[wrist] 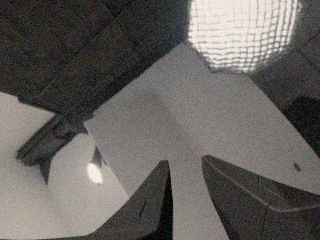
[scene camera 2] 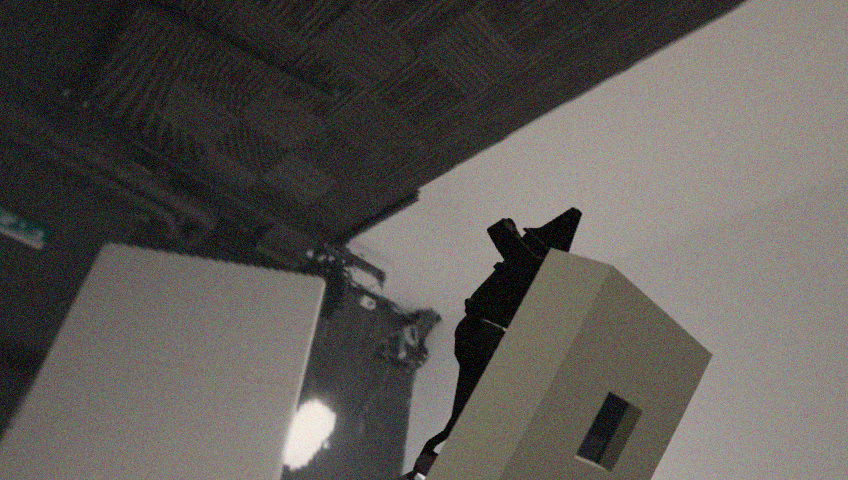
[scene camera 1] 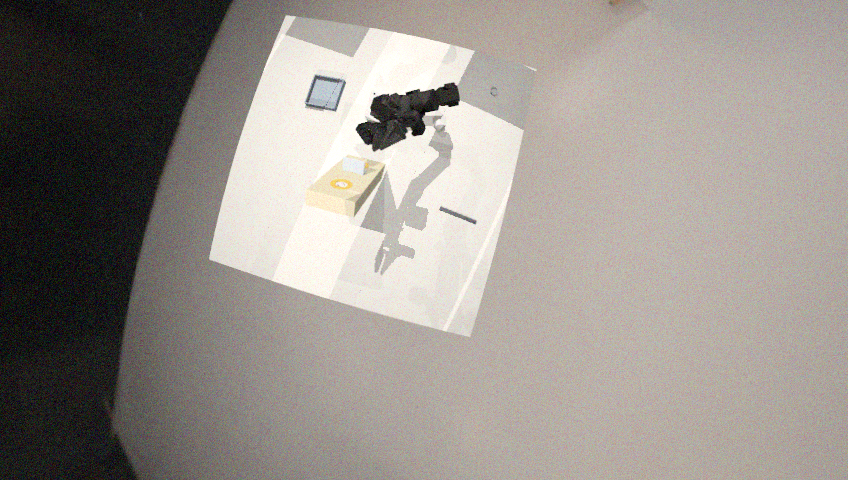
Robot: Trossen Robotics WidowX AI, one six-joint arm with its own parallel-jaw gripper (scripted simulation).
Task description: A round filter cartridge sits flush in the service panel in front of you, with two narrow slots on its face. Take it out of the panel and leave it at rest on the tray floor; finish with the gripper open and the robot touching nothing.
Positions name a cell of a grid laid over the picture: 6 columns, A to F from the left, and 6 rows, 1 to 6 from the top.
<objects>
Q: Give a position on a blue-grey tray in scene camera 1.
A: C2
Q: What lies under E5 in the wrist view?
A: My gripper.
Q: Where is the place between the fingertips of my gripper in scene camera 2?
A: E3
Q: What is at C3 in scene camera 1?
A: A beige service panel.
</objects>
